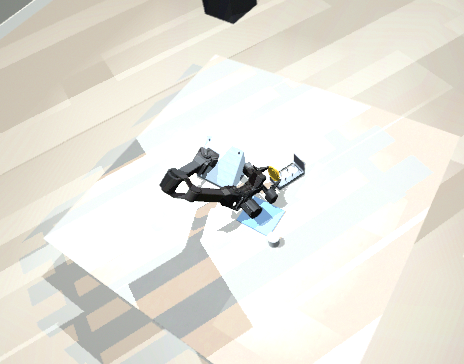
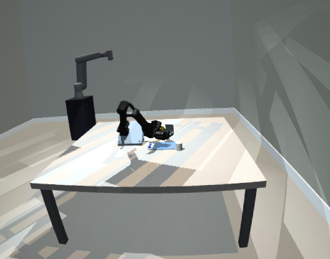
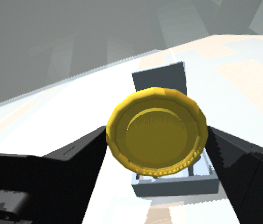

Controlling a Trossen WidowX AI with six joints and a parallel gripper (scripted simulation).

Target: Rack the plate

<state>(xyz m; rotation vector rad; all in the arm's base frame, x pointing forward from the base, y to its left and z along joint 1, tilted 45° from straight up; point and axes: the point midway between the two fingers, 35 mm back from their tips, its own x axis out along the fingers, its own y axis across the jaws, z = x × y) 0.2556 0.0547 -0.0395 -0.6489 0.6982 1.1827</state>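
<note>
My gripper tip is 5 cm to the right of the dish rack, 4 cm above it and 2 cm short of it. The rest, counted from my gripper tip: light blue mat: 17 cm to the right, 6 cm below, 5 cm ahead; plate: 1 cm to the right; blue spoon: 17 cm to the right, 6 cm below, 6 cm behind.
</note>
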